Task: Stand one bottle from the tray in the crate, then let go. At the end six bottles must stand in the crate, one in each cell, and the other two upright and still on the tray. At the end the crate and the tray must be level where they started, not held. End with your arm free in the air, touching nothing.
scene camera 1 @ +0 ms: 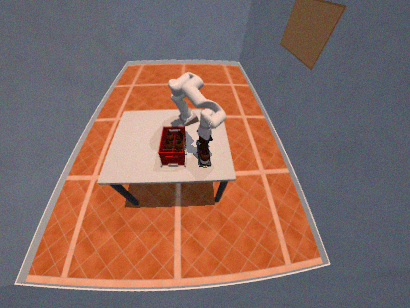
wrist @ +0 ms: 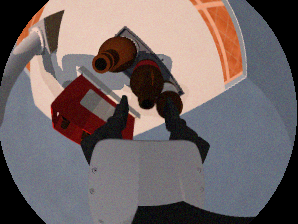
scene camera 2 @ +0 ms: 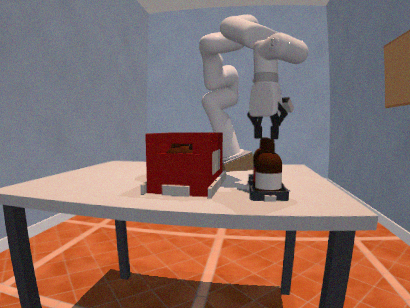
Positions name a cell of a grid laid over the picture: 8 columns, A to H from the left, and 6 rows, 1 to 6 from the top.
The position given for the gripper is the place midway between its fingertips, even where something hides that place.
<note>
In view: the gripper (scene camera 2: F3), a red crate (scene camera 2: D4), a bottle (wrist: D2), a bottle (wrist: D3) and a bottle (scene camera 2: F4).
The gripper also shows in the wrist view (wrist: D3).
</note>
